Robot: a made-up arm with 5 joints.
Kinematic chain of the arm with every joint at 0, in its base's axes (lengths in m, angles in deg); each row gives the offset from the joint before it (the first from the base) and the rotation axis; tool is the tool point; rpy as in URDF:
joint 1: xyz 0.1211 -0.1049 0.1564 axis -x
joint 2: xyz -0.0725 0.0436 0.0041 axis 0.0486 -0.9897 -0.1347
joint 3: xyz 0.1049 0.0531 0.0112 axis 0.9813 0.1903 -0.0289
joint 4: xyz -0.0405 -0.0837 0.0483 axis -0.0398 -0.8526 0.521
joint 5: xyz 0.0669 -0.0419 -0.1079 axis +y
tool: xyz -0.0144 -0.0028 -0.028 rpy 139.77 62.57 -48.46
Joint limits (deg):
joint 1: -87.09..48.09
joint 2: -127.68..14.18
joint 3: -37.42..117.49
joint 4: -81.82..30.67
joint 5: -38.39..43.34
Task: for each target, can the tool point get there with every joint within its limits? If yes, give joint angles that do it. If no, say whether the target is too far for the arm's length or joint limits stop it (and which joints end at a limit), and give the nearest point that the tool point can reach.
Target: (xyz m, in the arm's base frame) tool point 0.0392 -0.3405 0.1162
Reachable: no: joint limits stop it (at a limit: joint 1, joint 5) | nearest point 0.0392 -0.2460 0.0899 | short by 0.098 m
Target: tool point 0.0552 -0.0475 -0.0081
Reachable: yes | joints 4.09 -21.94 44.74 -13.88 -17.74
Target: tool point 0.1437 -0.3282 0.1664
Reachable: no: joint limits stop it (at a limit: joint 1, joint 5) | nearest point 0.1192 -0.2252 0.1193 | short by 0.116 m
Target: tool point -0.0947 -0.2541 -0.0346
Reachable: no: joint limits stop it (at a limit: joint 1, joint 4, joint 5) | nearest point -0.0596 -0.2042 0.0010 | short by 0.071 m
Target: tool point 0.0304 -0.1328 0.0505
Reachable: yes | joints 32.71 -8.15 33.39 -41.07 20.99
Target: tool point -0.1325 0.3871 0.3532
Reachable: no: too far | nearest point -0.0350 0.1266 0.2490 | short by 0.297 m
